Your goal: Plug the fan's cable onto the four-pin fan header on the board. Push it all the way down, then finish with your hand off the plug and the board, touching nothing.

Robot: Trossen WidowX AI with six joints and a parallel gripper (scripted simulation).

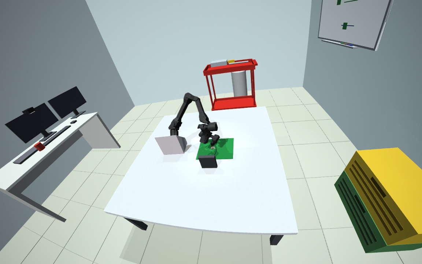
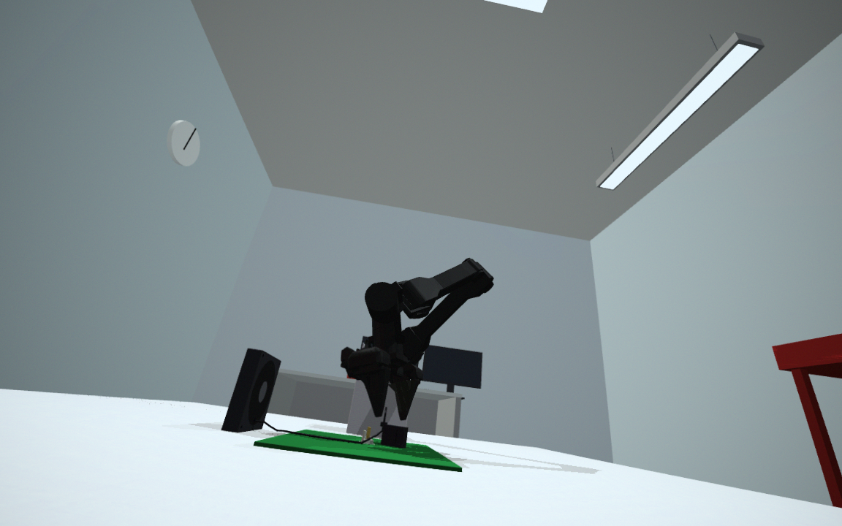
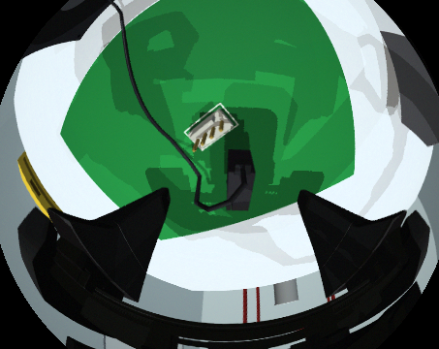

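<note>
My gripper tip is 1 cm to the right of the black plug and 3 cm above it. The rest, counted from my gripper tip: black fan (2 cm ahead, 23 cm to the right, 1 cm above); green board (3 cm ahead, 4 cm to the right, 6 cm below); four-pin header (3 cm to the right, 5 cm below).
</note>
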